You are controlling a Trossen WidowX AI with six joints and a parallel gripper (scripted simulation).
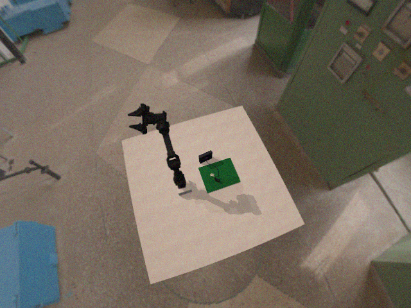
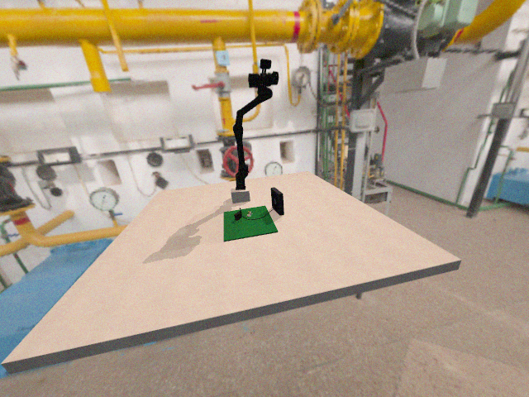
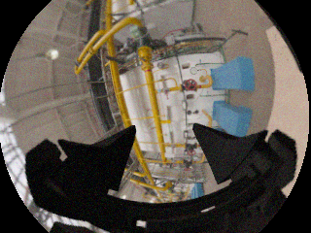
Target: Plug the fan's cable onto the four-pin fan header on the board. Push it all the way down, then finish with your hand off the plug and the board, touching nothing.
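My gripper tip is 710 mm above the dark plug, 490 mm short of it and 220 mm to the left of it. Round my gripper tip: green board (740 mm below, 520 mm ahead, 170 mm to the right); black fan (670 mm below, 440 mm ahead, 10 mm to the right).
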